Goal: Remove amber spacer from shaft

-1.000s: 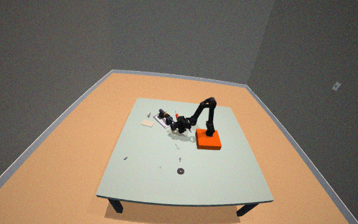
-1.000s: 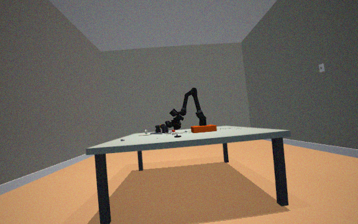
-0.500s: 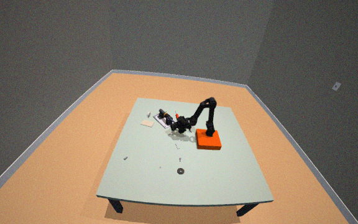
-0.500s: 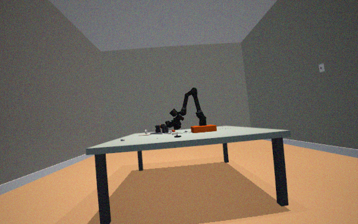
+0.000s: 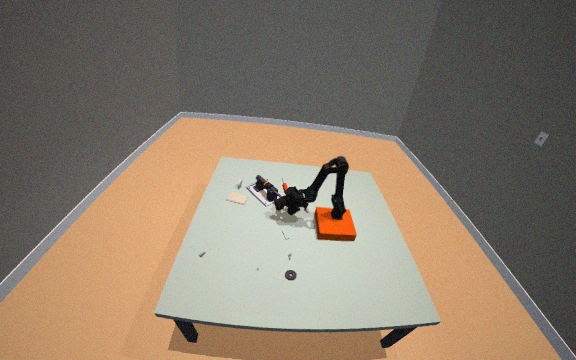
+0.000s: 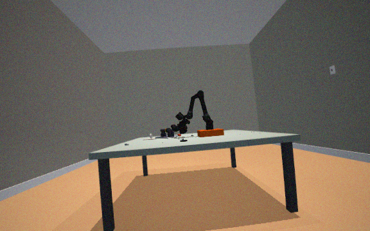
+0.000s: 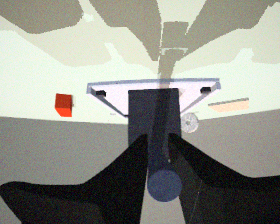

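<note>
Now: gripper tip 40 mm to the left of the dark round shaft, 30 mm short of it and 20 mm below it. The rest, counted from my gripper tip: amber spacer (110 mm to the right, 90 mm ahead, 20 mm above); tan pad (270 mm ahead, 60 mm below, 40 mm to the right); pale ring (270 mm ahead, 170 mm to the right, 30 mm below).
</note>
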